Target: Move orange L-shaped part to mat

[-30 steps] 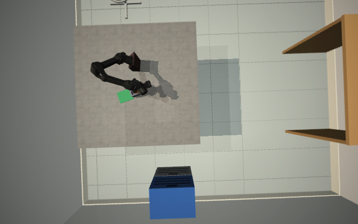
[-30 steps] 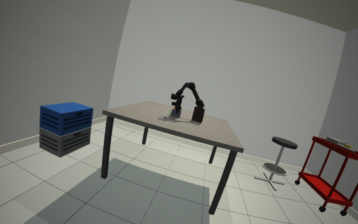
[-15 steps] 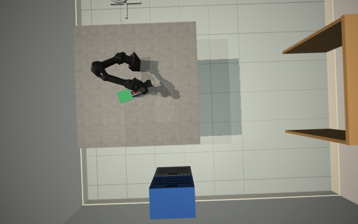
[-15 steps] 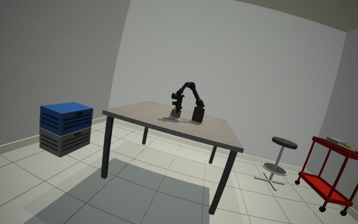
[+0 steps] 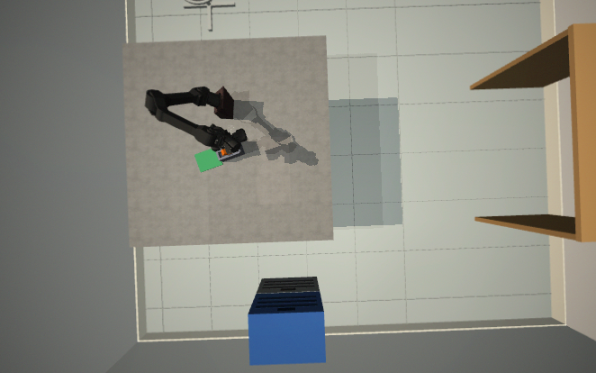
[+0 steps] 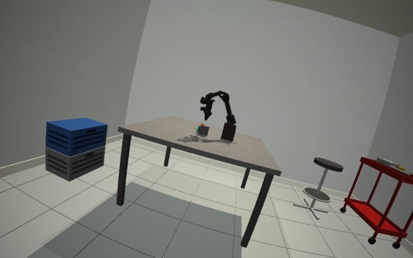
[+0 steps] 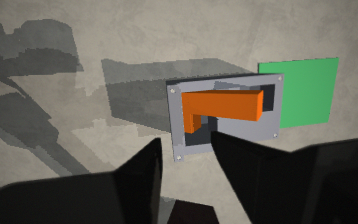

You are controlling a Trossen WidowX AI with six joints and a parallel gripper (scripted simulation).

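Now: the orange L-shaped part 110 mm below my gripper tip and 40 mm to the right of it. Round my gripper tip: green mat: 220 mm to the right, 160 mm below, 50 mm ahead.
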